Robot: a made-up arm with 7 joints.
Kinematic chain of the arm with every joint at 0, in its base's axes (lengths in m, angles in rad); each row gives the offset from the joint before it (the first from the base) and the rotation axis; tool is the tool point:
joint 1: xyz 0 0.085 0 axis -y
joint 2: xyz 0 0.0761 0 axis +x
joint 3: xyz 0 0 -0.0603 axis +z
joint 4: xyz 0 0 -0.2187 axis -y
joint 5: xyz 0 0 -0.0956 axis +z
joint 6: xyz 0 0 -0.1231 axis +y
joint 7: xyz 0 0 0 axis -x
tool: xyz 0 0 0
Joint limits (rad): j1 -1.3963..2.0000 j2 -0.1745..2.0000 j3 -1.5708..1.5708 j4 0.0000..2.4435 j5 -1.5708..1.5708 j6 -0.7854..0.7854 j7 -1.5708..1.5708
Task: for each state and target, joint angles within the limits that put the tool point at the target. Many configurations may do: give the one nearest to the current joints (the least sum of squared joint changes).
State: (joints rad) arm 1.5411 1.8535 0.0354 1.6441 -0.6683 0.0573 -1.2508
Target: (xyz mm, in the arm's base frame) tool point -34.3 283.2 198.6
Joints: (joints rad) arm 1.2136 2.0000 0.2343 2.1831 -0.6683 0.0573 -1.2508
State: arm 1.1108 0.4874 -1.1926 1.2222 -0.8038 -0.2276 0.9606
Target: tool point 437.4 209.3 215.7
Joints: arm 1.9575 0.2367 -1.0931 0.3533 -0.8038 -0.2276 0.9606
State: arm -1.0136 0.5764 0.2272 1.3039 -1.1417 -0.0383 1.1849
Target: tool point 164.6 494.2 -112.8
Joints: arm -0.5414 1.2982 0.3745 1.3636 -1.1417 -0.0383 1.1849
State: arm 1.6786 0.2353 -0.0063 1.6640 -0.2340 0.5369 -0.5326
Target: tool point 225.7 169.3 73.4
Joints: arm 1.0348 0.2089 -0.1362 2.1745 -0.2340 0.5369 -0.5326
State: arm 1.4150 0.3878 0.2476 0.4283 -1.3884 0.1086 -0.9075
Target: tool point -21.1 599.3 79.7
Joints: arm 1.6419 1.2441 1.0898 0.9281 -1.3884 0.1086 -0.9075
